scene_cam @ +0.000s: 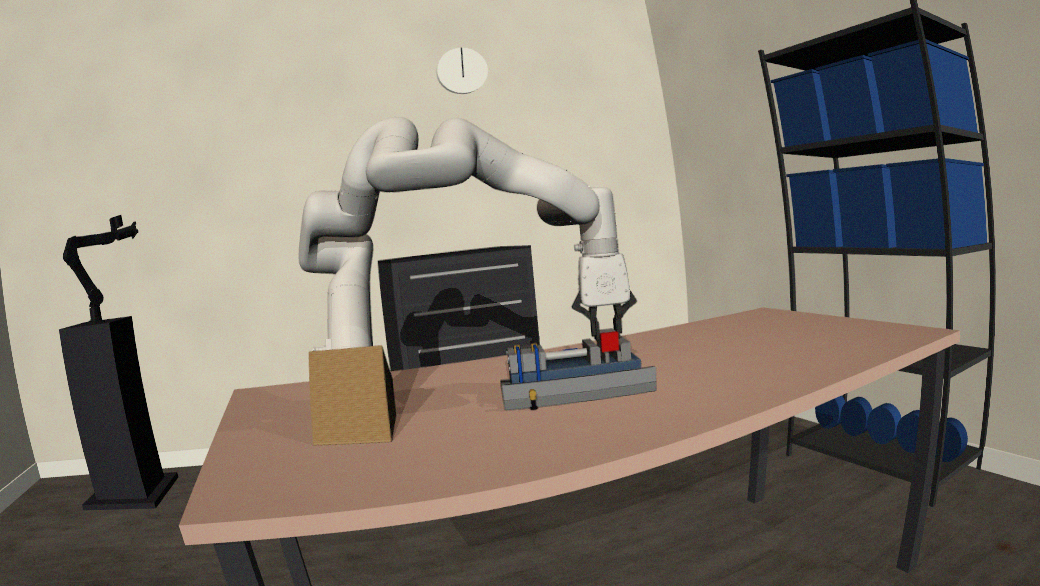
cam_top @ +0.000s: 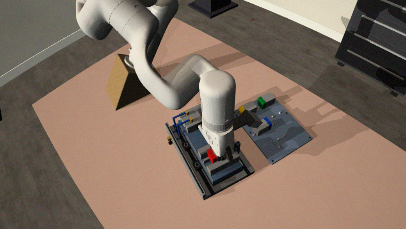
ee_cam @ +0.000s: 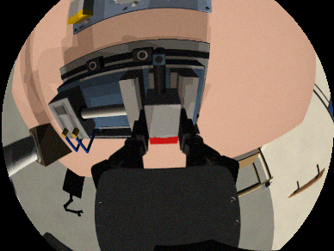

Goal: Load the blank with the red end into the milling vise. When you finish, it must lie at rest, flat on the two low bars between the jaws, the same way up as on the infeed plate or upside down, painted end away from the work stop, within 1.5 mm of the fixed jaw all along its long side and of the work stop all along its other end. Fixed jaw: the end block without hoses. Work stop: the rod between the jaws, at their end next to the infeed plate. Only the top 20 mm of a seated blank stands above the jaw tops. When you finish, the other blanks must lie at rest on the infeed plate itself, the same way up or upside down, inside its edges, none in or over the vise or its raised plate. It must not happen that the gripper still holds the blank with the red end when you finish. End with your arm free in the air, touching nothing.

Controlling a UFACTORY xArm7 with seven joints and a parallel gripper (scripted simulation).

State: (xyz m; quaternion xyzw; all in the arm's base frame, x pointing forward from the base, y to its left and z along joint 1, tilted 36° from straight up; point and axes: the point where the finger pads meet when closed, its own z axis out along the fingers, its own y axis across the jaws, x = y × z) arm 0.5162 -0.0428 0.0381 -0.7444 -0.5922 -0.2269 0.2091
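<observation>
The fixed jaw lies 4 cm below my hand and 3 cm ahead of it. Round my hand: blue-ended blank 21 cm to the left, 9 cm below, 1 cm behind; dark work stop 5 cm to the left, 3 cm below, 1 cm ahead; hosed block 16 cm behind, 4 cm below, 3 cm to the left.
</observation>
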